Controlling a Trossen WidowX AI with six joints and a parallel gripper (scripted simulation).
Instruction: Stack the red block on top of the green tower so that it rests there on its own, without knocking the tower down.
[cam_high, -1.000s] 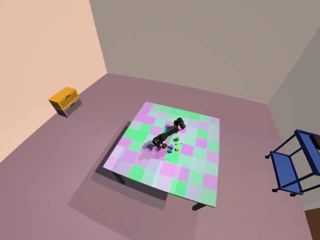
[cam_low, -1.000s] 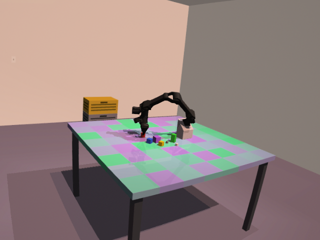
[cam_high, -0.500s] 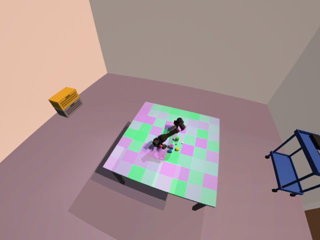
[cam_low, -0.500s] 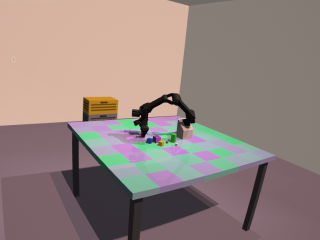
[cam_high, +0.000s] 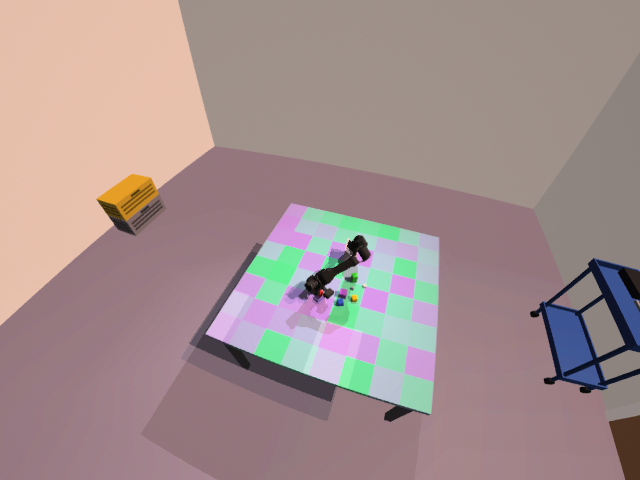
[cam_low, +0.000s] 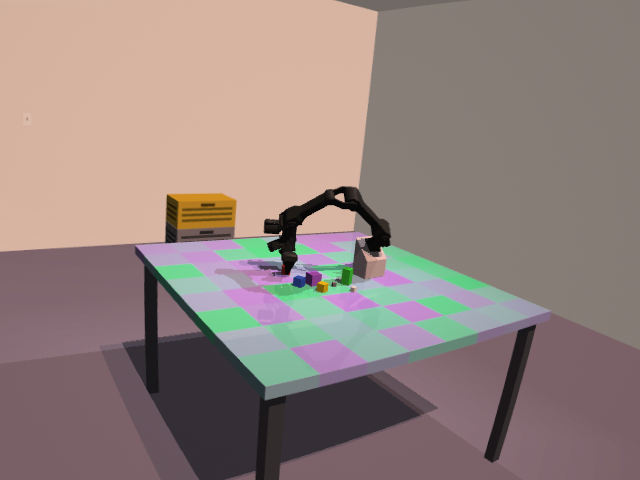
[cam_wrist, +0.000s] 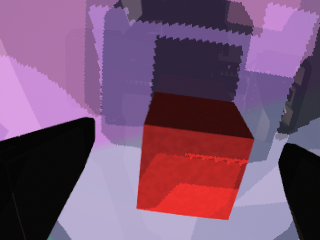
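Right now my gripper tip is 40 mm past the purple block, 140 mm to the right of it and 10 mm below it. Also, from my gripper tip: red block 10 mm above; blue block 30 mm ahead, 140 mm to the left, 10 mm above.
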